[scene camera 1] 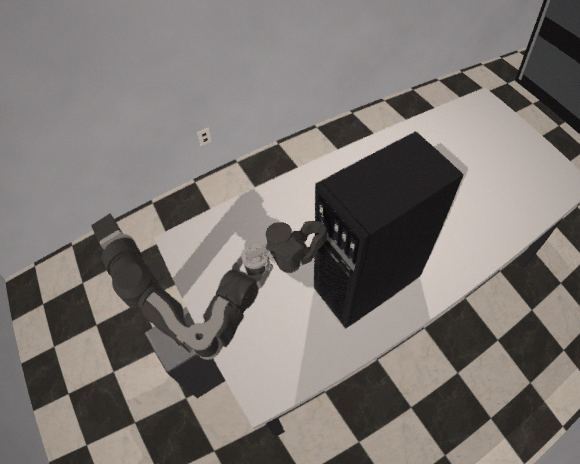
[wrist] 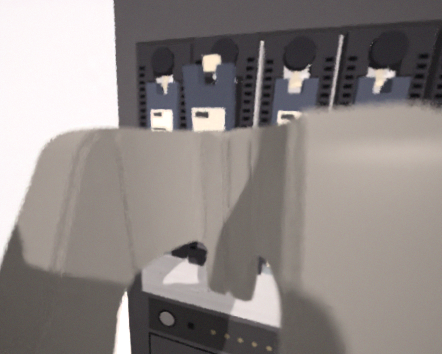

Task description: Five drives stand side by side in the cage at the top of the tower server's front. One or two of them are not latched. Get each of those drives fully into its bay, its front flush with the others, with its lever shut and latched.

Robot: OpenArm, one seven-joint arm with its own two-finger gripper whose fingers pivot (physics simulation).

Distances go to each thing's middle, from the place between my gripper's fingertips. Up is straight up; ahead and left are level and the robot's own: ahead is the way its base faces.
Right now the drive cage (wrist: 172, 277) is 120 mm ahead of my hand and 20 mm to the right of it. Also, from my hand: black tower server (scene camera 1: 396, 200) (180 mm ahead, 30 mm to the right, 180 mm below); then dark grey block (scene camera 1: 197, 375) (430 mm behind, 300 mm to the left, 950 mm below).
